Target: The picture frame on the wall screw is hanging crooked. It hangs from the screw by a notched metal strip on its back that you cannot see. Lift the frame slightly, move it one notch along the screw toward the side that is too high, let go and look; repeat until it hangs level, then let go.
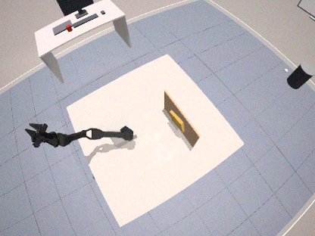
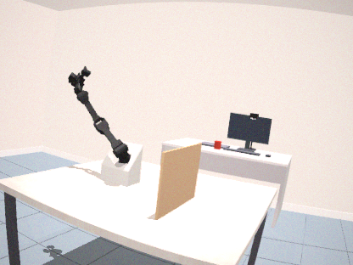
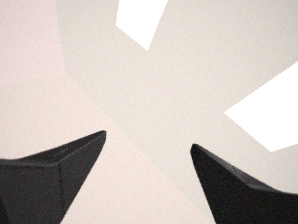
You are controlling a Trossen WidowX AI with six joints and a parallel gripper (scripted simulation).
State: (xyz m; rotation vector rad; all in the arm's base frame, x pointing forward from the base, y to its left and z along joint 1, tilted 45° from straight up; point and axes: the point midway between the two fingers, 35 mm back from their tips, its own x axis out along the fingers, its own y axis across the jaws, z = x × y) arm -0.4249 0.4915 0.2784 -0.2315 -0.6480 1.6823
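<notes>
The picture frame is 89 cm ahead of my gripper tip, 50 cm below it and 38 cm to the right of it. From my gripper tip the other things lie so: wall board (90 cm ahead, 51 cm below, 38 cm to the right).
</notes>
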